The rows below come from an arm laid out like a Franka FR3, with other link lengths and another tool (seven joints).
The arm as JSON. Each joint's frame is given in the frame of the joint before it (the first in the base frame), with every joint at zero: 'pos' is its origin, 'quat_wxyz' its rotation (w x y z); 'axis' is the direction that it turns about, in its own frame. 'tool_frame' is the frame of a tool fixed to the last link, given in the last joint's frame.
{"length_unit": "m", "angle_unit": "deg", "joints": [
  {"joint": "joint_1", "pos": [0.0, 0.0, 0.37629], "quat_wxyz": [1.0, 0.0, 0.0, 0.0], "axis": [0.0, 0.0, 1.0]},
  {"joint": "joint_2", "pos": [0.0, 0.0, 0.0], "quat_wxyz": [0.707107, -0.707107, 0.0, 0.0], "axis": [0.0, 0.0, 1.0]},
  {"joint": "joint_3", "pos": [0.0, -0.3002, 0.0], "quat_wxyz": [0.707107, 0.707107, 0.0, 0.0], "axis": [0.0, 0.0, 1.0]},
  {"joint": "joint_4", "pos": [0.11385, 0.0, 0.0], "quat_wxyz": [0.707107, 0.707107, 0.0, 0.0], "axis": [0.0, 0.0, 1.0]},
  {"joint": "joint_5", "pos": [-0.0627, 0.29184, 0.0], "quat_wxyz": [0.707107, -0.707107, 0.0, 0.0], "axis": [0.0, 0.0, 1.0]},
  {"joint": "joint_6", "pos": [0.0, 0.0, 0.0], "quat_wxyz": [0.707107, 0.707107, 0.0, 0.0], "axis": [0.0, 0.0, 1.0]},
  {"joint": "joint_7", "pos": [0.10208, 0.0, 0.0], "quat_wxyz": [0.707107, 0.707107, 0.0, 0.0], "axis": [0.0, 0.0, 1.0]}
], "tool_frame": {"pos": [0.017, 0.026, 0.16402], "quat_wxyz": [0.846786, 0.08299, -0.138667, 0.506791]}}
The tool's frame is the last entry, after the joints.
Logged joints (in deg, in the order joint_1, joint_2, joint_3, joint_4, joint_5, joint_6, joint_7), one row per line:
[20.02 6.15 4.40 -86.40 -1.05 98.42 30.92]
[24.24 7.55 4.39 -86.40 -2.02 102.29 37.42]
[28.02 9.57 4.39 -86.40 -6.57 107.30 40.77]
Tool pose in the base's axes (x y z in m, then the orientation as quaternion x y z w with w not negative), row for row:
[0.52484 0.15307 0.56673 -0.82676 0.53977 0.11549 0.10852]
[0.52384 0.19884 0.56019 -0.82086 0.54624 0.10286 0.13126]
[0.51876 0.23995 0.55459 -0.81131 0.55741 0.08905 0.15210]
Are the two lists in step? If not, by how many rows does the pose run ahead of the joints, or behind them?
The pose runs 1 row behind the joints: the pose in row i belongs to the joints in row i - 1.
